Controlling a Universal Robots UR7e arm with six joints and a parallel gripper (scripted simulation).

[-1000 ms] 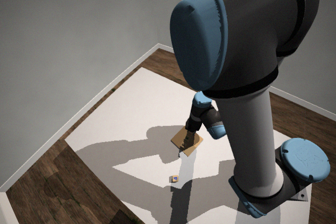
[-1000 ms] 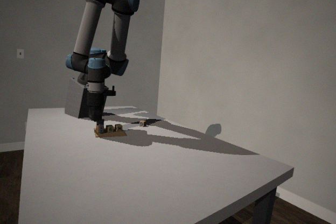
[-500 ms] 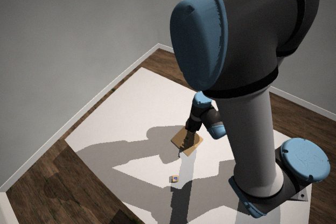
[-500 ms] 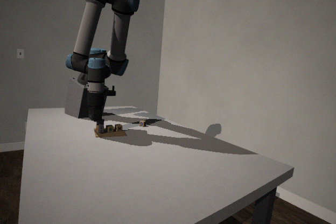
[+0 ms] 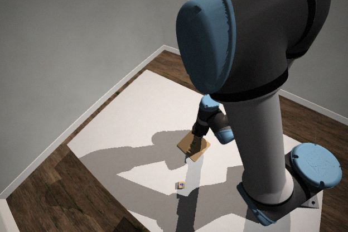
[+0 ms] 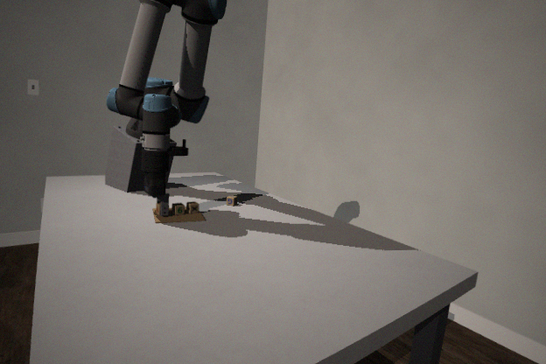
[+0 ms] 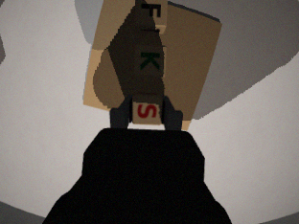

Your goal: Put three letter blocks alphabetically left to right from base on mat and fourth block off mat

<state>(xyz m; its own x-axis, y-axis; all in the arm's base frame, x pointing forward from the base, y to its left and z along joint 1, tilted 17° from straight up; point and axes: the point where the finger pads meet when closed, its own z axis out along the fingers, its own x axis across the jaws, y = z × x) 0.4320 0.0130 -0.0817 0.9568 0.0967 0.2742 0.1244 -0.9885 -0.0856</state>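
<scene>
My hand is right at the block. Also, from my hand: tan mat: 50 mm to the left, 20 mm below, 10 mm behind.
</scene>
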